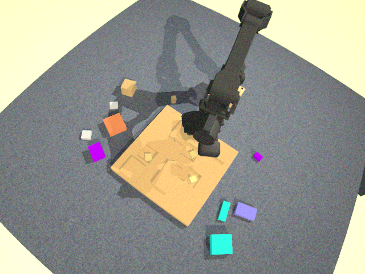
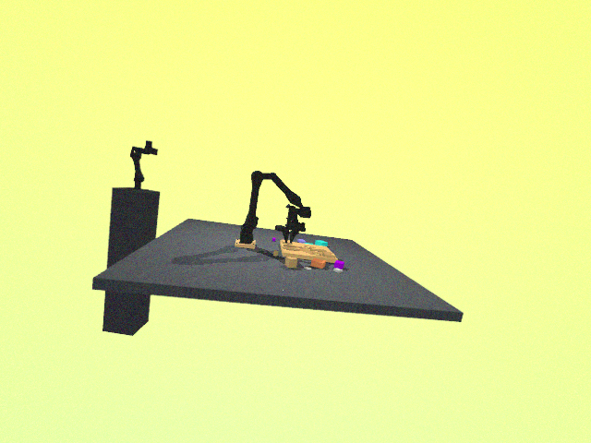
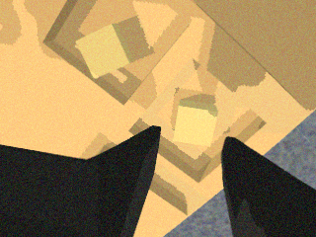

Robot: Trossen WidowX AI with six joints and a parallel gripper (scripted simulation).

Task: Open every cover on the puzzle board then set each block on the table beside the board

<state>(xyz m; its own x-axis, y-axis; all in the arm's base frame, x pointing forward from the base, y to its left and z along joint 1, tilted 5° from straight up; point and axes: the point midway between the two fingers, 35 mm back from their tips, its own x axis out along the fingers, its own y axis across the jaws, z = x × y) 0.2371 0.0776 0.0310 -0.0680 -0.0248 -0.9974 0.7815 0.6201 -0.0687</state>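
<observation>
My gripper tip is 9 cm short of the lilac block, 25 cm to the right of it and 3 cm above it. The rest, counted from my gripper tip: magenta cube (10 cm behind, 17 cm to the left, 3 cm below); then cyan bar (13 cm ahead, 20 cm to the left, 3 cm below); then orange block (16 cm ahead, 26 cm to the right, 2 cm below).
</observation>
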